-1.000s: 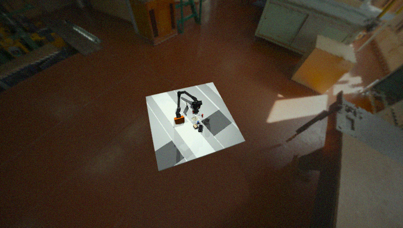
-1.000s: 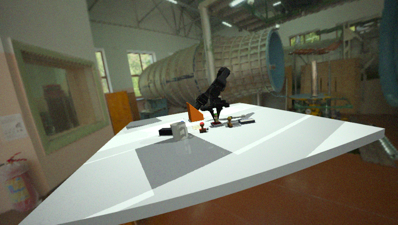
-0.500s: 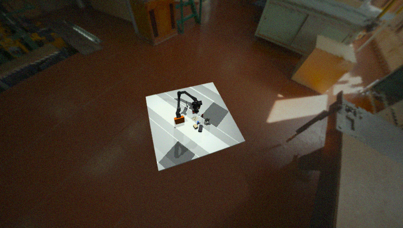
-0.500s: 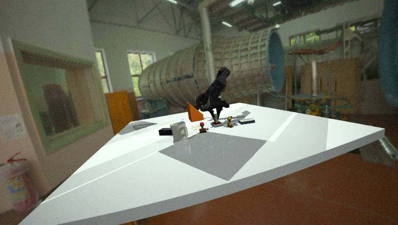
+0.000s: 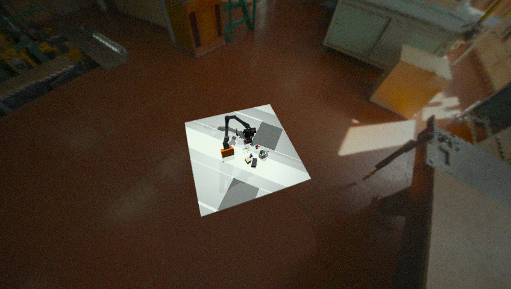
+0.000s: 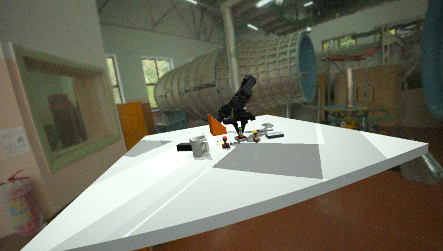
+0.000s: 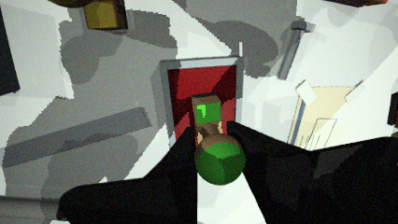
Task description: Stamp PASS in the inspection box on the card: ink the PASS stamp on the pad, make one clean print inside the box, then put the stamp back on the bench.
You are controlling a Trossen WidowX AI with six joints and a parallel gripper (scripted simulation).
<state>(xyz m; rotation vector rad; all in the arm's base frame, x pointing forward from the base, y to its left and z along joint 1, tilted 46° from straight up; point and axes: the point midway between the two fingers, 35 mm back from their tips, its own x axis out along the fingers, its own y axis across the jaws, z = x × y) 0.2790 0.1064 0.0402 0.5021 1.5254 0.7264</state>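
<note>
Right now the green-knobbed stamp is right at my gripper tip. Round my gripper tip: bolt 6 cm ahead, 7 cm to the right, 3 cm below; red ink pad 3 cm below; yellow-knobbed stamp 8 cm ahead, 6 cm to the left, 2 cm below.
</note>
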